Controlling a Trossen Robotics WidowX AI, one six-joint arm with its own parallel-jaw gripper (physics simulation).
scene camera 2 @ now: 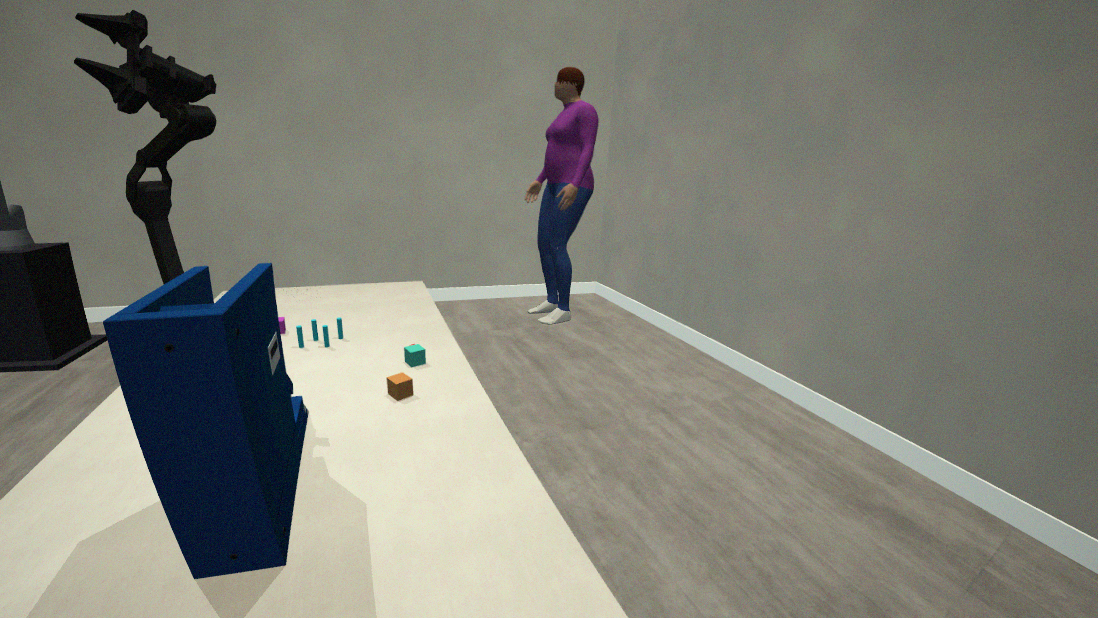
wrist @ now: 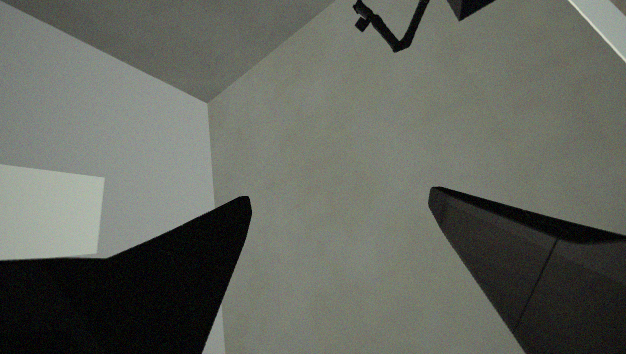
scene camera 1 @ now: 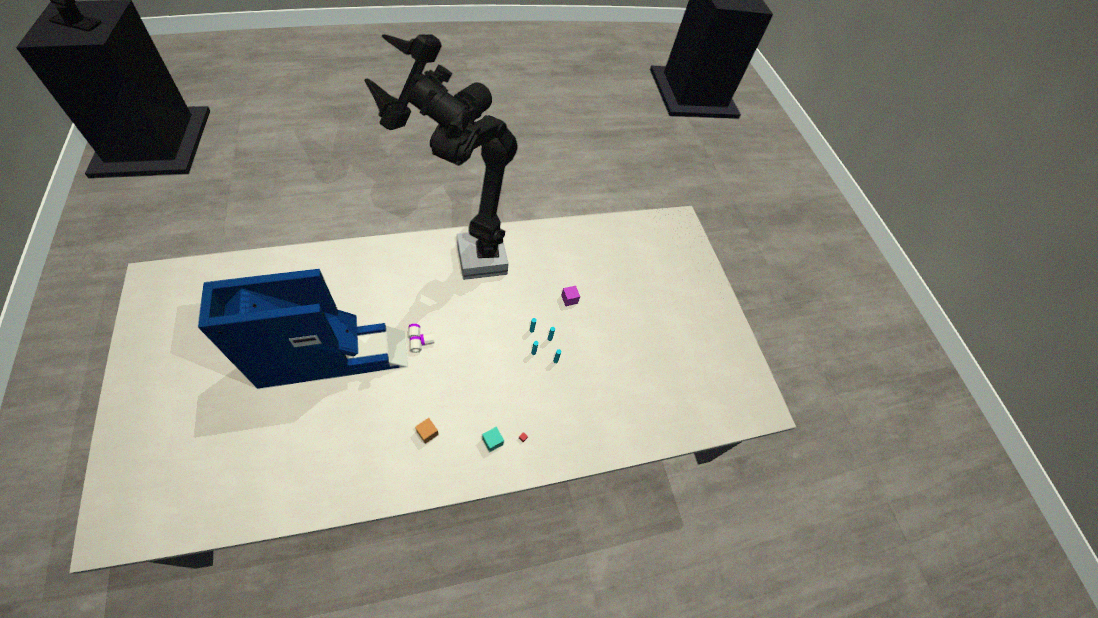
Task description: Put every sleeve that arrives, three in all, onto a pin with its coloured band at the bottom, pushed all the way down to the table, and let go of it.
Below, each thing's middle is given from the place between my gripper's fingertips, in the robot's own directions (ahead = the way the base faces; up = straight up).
Labels:
The blue dispenser (scene camera 2: 205, 384) is 290 mm ahead of my hand, 200 mm to the right of it and 520 mm below it. Round my hand: dispenser ramp (scene camera 1: 378, 344) (280 mm ahead, 80 mm to the right, 650 mm below).

